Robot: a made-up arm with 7 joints. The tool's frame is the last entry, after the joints.
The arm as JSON. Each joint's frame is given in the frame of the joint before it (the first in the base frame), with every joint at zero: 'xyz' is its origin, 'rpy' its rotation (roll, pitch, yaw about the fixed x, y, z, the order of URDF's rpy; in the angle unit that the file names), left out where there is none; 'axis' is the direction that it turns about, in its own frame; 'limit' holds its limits. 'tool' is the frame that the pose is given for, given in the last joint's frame.
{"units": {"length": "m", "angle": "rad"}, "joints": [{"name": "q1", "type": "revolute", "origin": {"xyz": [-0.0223, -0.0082, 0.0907], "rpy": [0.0, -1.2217, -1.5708]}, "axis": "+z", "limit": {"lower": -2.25, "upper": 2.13}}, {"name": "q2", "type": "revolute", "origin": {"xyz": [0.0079, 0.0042, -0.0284], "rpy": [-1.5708, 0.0, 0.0]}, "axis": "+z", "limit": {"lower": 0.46, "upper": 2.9}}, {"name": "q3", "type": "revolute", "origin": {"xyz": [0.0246, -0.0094, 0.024], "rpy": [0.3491, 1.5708, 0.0]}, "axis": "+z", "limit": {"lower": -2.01, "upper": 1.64}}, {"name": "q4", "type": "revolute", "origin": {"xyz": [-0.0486, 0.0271, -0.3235], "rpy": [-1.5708, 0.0, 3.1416]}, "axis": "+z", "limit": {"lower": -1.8, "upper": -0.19}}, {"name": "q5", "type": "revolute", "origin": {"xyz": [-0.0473, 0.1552, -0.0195], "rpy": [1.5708, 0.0, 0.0]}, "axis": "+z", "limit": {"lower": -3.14, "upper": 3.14}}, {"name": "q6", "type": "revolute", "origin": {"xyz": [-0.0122, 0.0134, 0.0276], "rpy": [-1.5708, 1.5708, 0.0]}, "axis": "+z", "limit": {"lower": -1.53, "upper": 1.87}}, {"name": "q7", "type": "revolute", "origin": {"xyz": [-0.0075, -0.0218, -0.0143], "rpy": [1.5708, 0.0, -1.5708]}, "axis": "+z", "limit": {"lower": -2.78, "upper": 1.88}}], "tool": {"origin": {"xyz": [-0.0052, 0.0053, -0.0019], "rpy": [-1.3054, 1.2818, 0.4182]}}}
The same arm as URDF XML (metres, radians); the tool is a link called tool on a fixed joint. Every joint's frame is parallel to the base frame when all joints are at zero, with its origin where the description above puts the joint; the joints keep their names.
<robot name="arm">
  <joint name="tool_fixed" type="fixed">
    <parent link="link7"/>
    <child link="tool"/>
    <origin xyz="-0.0052 0.0053 -0.0019" rpy="-1.3054 1.2818 0.4182"/>
  </joint>
  <joint name="q7" type="revolute">
    <parent link="link6"/>
    <child link="link7"/>
    <origin xyz="0.0218 -0.0143 0.0075"/>
    <axis xyz="0 0 1"/>
    <limit lower="-2.78" upper="1.88"/>
  </joint>
  <joint name="q6" type="revolute">
    <parent link="link5"/>
    <child link="link6"/>
    <origin xyz="-0.0122 0.0134 0.0276"/>
    <axis xyz="0 1 0"/>
    <limit lower="-1.53" upper="1.87"/>
  </joint>
  <joint name="q5" type="revolute">
    <parent link="link4"/>
    <child link="link5"/>
    <origin xyz="-0.0473 -0.0195 -0.1552"/>
    <axis xyz="0 0 1"/>
    <limit lower="-3.14" upper="3.14"/>
  </joint>
  <joint name="q4" type="revolute">
    <parent link="link3"/>
    <child link="link4"/>
    <origin xyz="0.0486 -0.0271 -0.3235"/>
    <axis xyz="0 1 0"/>
    <limit lower="-1.8" upper="-0.19"/>
  </joint>
  <joint name="q3" type="revolute">
    <parent link="link2"/>
    <child link="link3"/>
    <origin xyz="0.024 0.0004 0.0263"/>
    <axis xyz="0 0 1"/>
    <limit lower="-2.01" upper="1.64"/>
  </joint>
  <joint name="q2" type="revolute">
    <parent link="link1"/>
    <child link="link2"/>
    <origin xyz="0.0042 -0.0294 -0.0023"/>
    <axis xyz="1 0 0"/>
    <limit lower="0.46" upper="2.9"/>
  </joint>
  <joint name="q1" type="revolute">
    <parent link="base"/>
    <child link="link1"/>
    <origin xyz="-0.0223 -0.0082 0.0907"/>
    <axis xyz="0 0.9397 0.342"/>
    <limit lower="-2.25" upper="2.13"/>
  </joint>
  <link name="base"/>
  <link name="link1"/>
  <link name="link2"/>
  <link name="link3"/>
  <link name="link4"/>
  <link name="link5"/>
  <link name="link6"/>
  <link name="link7"/>
  <link name="tool"/>
</robot>

